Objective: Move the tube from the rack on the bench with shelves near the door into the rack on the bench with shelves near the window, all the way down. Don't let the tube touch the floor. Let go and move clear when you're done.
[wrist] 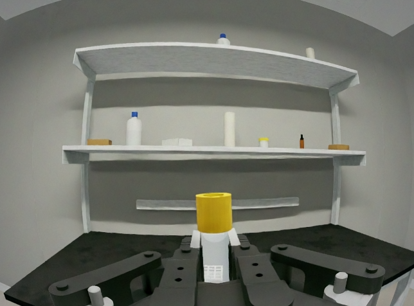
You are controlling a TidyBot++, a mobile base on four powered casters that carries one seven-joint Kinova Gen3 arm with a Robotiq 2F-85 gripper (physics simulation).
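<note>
The tube (215,250), white with a yellow cap and a small printed label, stands between the fingertips of my gripper (213,241) at the lower middle of the wrist view. The gripper is shut on it, just below the cap. The cap end points away from the gripper, toward the wall behind the bench. The dark bench top (120,242) shows on both sides behind the gripper. No rack shows in this view; the gripper and tube hide the middle of the bench top.
Two white shelves (215,151) (215,62) span the bench. The lower one holds a blue-capped bottle (134,131), a white cylinder (229,130), a yellow-lidded jar (263,143), a small amber bottle (301,143) and boxes. A pale rail (265,203) runs along the wall below.
</note>
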